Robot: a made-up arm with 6 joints.
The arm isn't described. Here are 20 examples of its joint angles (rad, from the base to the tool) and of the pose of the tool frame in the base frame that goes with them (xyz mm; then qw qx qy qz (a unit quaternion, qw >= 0)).
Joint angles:
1: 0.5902 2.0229 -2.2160 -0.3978 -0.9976 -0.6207
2: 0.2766 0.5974 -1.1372 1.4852 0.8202 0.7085
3: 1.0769 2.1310 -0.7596 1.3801 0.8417 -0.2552
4: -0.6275 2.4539 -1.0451 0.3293 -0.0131 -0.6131
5: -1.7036 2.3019 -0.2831 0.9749 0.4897 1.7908
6: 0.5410 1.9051 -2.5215 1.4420 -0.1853 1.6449
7: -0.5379 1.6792 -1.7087 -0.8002 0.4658 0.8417
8: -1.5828 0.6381 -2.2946 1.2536 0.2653 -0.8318
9: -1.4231 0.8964 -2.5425 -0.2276 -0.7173 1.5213
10: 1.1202 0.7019 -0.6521 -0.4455 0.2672 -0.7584
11: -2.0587 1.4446 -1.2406 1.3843 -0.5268 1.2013
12: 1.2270 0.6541 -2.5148 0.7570 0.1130 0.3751
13: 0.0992 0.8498 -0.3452 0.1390 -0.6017 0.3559
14: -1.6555 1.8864 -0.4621 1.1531 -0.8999 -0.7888
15: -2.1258 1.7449 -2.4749 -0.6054 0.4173 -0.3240
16: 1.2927 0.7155 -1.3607 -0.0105 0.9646 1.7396
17: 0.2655 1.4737 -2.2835 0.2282 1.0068 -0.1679
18: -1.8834 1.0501 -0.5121 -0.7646 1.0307 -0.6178
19: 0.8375 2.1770 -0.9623 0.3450 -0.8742 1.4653
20: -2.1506 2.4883 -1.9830 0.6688 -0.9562 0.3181
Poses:
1: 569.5 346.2 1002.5 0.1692 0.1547 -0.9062 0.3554
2: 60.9 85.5 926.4 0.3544 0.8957 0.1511 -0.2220
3: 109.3 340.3 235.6 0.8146 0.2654 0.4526 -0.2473
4: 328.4 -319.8 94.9 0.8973 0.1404 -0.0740 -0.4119
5: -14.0 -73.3 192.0 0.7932 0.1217 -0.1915 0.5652
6: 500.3 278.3 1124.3 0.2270 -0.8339 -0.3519 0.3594
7: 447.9 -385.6 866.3 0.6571 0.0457 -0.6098 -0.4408
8: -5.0 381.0 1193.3 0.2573 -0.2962 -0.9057 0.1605
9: -118.2 398.0 1246.1 0.1872 0.1473 -0.8077 0.5392
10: 174.1 190.3 705.6 0.5757 0.1054 -0.4773 0.6555
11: -312.3 -429.1 738.3 0.6103 -0.1219 0.7766 0.0974
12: -147.9 -464.8 1176.7 0.2426 -0.9407 0.1237 -0.2022
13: 273.5 -38.3 549.8 0.5803 0.4911 -0.6247 -0.1782
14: -141.0 -278.7 257.4 0.2698 -0.3346 -0.2024 -0.8799
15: -334.5 -333.4 1179.8 0.3745 -0.7172 -0.2531 -0.5304
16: 76.8 99.4 962.6 0.5839 0.7293 0.1649 -0.3161
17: 332.1 49.5 1132.2 0.7587 0.4117 -0.4973 0.0869
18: -208.4 -200.5 542.6 0.6954 -0.0511 0.2495 -0.6720
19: 417.4 363.3 263.0 0.4834 0.7218 -0.1259 -0.4790
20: -559.7 -651.7 457.7 0.1543 0.4361 0.7661 0.4462
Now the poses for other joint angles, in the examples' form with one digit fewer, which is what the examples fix.
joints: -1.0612 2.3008 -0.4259 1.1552 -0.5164 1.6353
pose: 20 -193 137 0.509 0.072 0.375 0.771
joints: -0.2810 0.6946 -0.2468 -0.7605 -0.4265 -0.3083
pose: 216 -108 550 0.792 -0.081 -0.560 0.230
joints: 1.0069 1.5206 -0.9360 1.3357 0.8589 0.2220
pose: 173 395 537 0.713 0.514 0.403 -0.255
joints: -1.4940 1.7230 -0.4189 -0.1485 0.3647 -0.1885
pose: -69 -259 281 0.641 0.155 0.000 -0.752
